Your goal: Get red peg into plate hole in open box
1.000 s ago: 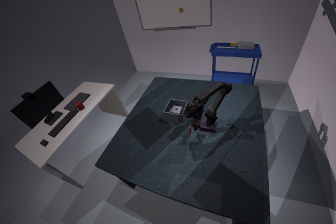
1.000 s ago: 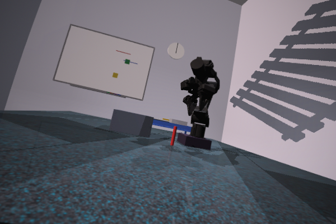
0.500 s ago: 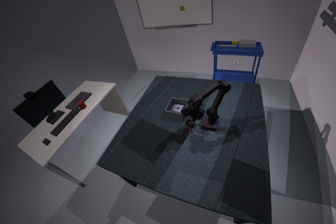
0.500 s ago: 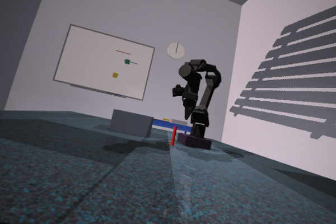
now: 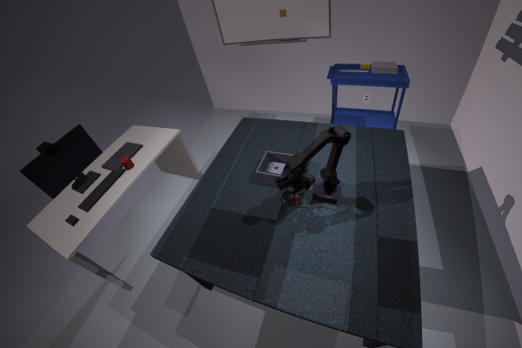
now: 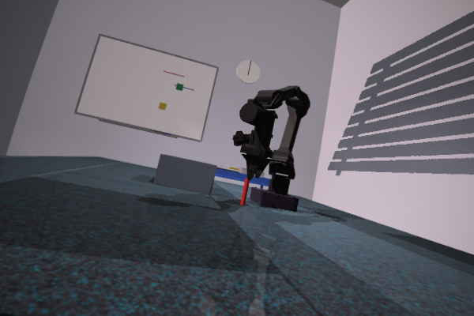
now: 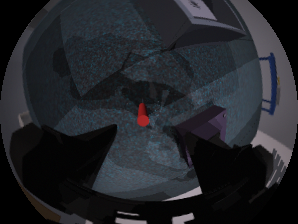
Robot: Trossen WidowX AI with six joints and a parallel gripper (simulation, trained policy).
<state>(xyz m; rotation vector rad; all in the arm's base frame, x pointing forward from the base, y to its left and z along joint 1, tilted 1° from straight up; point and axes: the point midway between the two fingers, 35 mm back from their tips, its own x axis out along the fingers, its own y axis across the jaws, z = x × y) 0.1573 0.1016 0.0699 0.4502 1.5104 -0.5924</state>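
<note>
The red peg lies 20 mm ahead of my gripper tip and 40 mm below it. Also, from my gripper tip: plate 170 mm ahead, 210 mm to the right, 40 mm below; grey box 170 mm ahead, 210 mm to the right, 50 mm below.
</note>
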